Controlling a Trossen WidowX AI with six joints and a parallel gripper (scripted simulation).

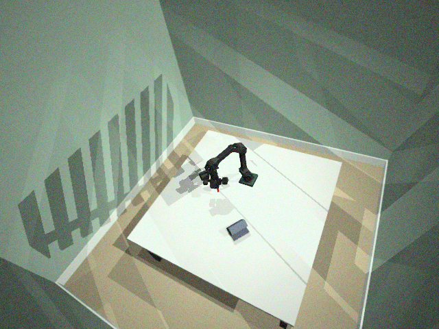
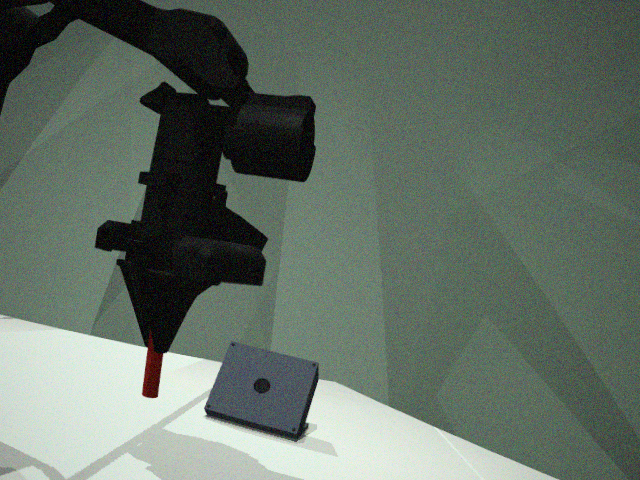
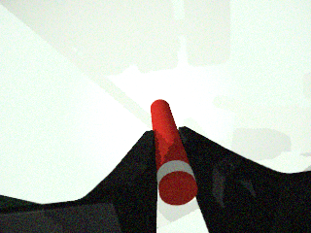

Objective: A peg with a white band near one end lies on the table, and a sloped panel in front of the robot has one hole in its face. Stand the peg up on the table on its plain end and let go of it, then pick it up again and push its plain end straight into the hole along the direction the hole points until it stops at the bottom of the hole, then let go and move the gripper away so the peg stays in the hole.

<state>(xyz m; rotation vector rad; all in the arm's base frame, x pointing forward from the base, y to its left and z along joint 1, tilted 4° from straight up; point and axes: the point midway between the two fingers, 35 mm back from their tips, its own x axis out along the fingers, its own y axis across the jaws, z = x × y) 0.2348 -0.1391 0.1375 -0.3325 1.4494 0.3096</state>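
My gripper tip is 20 cm short of the blue-grey sloped panel, 27 cm to the right of it and 7 cm above it. The rest, counted from my gripper tip: red peg: 2 cm above.
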